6 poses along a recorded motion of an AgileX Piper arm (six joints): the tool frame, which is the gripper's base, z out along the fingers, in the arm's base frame.
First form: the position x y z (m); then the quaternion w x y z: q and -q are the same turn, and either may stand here.
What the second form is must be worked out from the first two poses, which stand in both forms.
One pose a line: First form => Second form
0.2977 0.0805 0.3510 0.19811 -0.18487 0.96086 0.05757 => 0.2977 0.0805 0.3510 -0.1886 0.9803 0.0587 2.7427
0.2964 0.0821 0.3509 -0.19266 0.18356 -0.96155 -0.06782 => 0.2964 0.0821 0.3509 -0.1871 0.9799 0.0691 2.7538
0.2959 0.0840 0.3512 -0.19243 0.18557 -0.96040 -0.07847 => 0.2959 0.0840 0.3512 -0.1891 0.9787 0.0800 2.7543
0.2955 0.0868 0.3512 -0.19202 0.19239 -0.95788 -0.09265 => 0.2955 0.0868 0.3512 -0.1960 0.9760 0.0944 2.7552
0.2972 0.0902 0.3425 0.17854 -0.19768 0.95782 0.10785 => 0.2972 0.0902 0.3425 -0.2009 0.9735 0.1096 2.7826
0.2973 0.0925 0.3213 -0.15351 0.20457 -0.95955 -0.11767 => 0.2973 0.0925 0.3213 -0.2070 0.9711 0.1191 2.8334
